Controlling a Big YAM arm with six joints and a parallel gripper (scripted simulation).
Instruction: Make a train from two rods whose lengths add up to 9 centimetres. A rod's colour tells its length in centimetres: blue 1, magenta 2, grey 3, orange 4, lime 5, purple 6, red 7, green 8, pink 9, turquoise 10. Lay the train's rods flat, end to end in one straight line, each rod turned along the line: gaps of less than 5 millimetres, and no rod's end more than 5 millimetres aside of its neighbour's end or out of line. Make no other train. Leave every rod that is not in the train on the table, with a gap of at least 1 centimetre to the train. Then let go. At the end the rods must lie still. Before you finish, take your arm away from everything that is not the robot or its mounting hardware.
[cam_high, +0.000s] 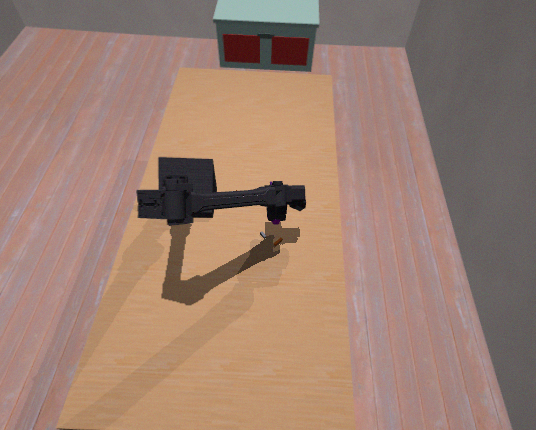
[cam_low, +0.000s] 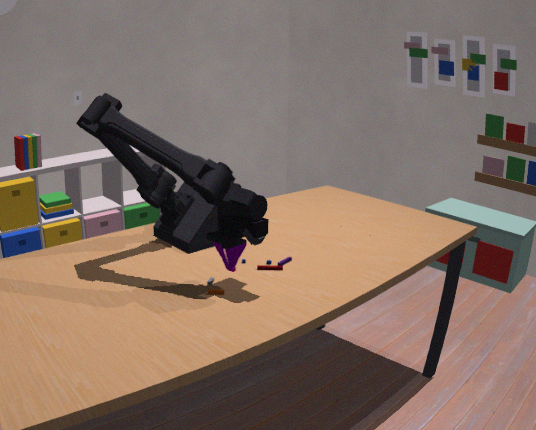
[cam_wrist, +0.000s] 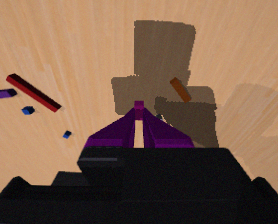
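Now: the red rod 150 mm to the left of my hand, 50 mm below it and 10 mm behind it. From my hand the other things lie so: orange rod 60 mm to the right, 50 mm below, 10 mm ahead; then magenta rod 10 mm below; then grey rod 50 mm below, 50 mm behind, 30 mm to the right.
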